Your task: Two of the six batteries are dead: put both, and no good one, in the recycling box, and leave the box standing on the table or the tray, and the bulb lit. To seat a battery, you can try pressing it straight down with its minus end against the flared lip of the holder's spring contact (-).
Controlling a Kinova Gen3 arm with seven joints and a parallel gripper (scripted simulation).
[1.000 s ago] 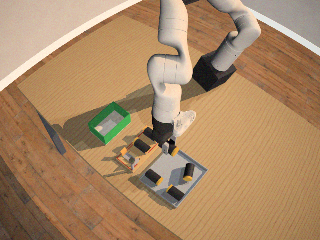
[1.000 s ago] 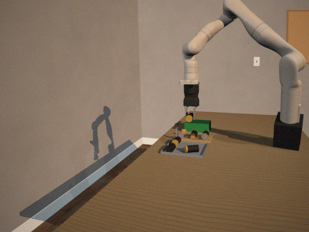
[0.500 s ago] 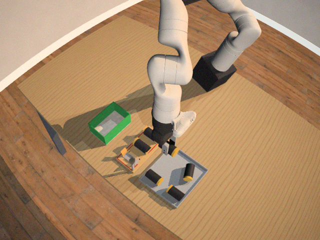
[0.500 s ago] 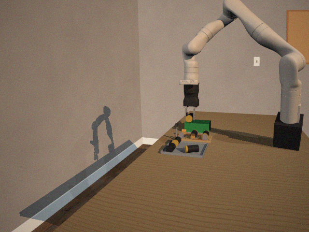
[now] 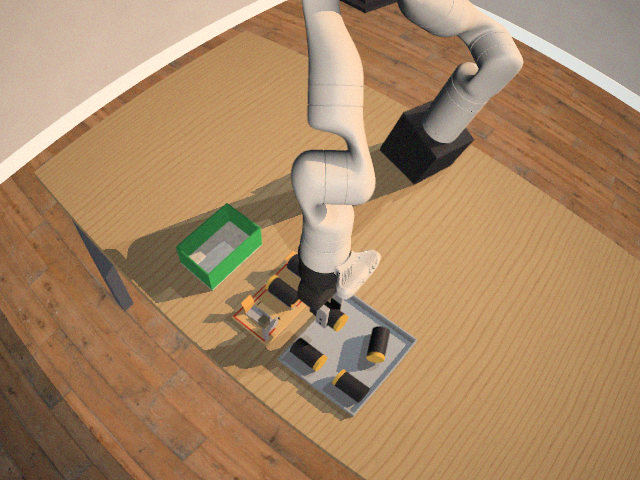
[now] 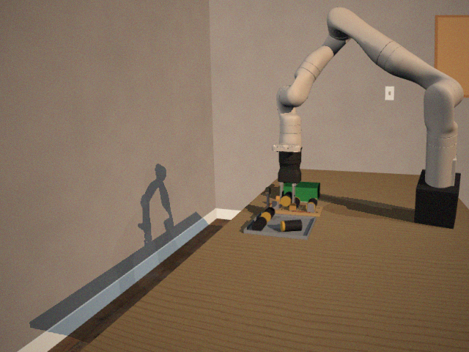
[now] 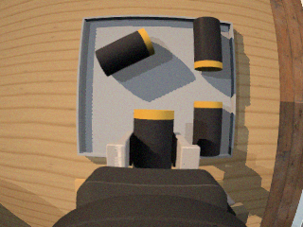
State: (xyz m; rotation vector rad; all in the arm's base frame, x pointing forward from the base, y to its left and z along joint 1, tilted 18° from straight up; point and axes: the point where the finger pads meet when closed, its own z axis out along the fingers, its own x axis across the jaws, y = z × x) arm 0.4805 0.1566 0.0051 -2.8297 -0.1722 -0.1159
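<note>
My hand is 8 cm above the grey tray and 6 cm to the right of it. Round my hand: green recycling box (28 cm to the right, 7 cm below, 5 cm ahead).
</note>
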